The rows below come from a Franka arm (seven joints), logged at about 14 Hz.
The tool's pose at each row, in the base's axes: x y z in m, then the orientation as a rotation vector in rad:
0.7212, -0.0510, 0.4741, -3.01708, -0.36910, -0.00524
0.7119, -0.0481, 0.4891, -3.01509, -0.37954, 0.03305
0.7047, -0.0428, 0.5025, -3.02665, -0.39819, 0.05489
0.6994, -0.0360, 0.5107, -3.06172, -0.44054, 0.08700
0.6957, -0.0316, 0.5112, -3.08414, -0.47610, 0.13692
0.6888, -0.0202, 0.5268, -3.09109, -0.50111, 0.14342
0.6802, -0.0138, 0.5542, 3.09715, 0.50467, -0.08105
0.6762, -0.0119, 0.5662, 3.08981, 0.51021, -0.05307
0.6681, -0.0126, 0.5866, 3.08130, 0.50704, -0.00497
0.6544, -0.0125, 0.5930, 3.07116, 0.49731, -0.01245
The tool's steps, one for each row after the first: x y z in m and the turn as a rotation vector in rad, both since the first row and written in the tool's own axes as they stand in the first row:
-0.0081, -0.0065, -0.0145, 0.00362, -0.02523, -0.00568
-0.0136, -0.0147, -0.0273, -0.00861, -0.04159, -0.01613
-0.0170, -0.0234, -0.0347, -0.04687, -0.06795, -0.03933
-0.0195, -0.0286, -0.0347, -0.07181, -0.10375, -0.05825
-0.0232, -0.0428, -0.0490, -0.08218, -0.10968, -0.07316
-0.0296, -0.0538, -0.0755, -0.09640, -0.07135, -0.07688
-0.0328, -0.0578, -0.0872, -0.10542, -0.05480, -0.08205
-0.0405, -0.0612, -0.1075, -0.11846, -0.02542, -0.08253
-0.0537, -0.0652, -0.1138, -0.12939, -0.03135, -0.07720

